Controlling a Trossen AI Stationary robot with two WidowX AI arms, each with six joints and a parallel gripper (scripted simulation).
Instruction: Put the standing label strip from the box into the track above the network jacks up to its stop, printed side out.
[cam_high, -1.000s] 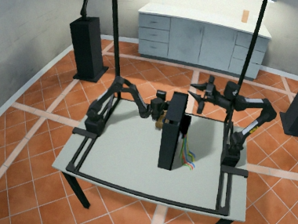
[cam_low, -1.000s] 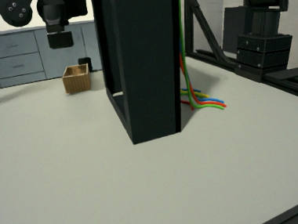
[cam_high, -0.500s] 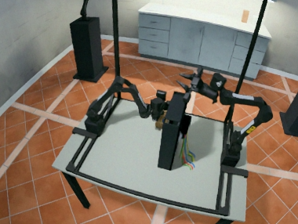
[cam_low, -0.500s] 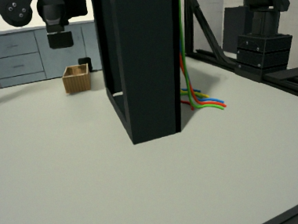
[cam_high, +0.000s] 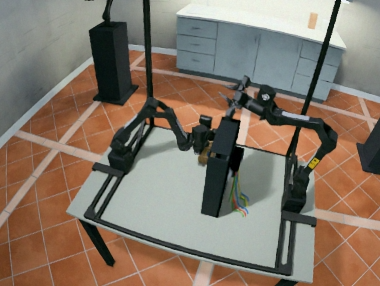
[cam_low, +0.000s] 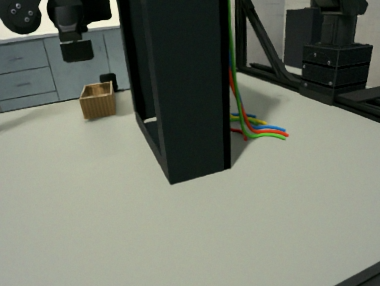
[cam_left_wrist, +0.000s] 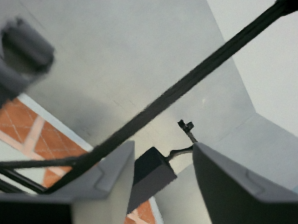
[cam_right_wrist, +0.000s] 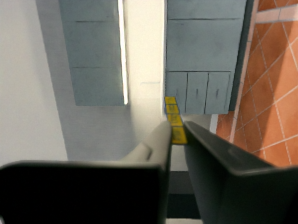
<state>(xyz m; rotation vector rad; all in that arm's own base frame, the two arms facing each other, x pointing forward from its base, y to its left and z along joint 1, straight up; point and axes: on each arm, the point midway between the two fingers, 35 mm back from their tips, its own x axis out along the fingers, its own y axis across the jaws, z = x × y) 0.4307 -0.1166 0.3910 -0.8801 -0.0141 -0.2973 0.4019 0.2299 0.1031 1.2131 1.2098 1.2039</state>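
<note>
The yellow label strip is 290 mm below my left hand, 160 mm behind it and 90 mm to the right of it. Round my left hand: small box 490 mm below, 110 mm behind, 70 mm to the right.
The yellow label strip is 50 mm behind my right hand. Round my right hand: small box: 10 mm behind, 20 mm to the left, 210 mm below.
</note>
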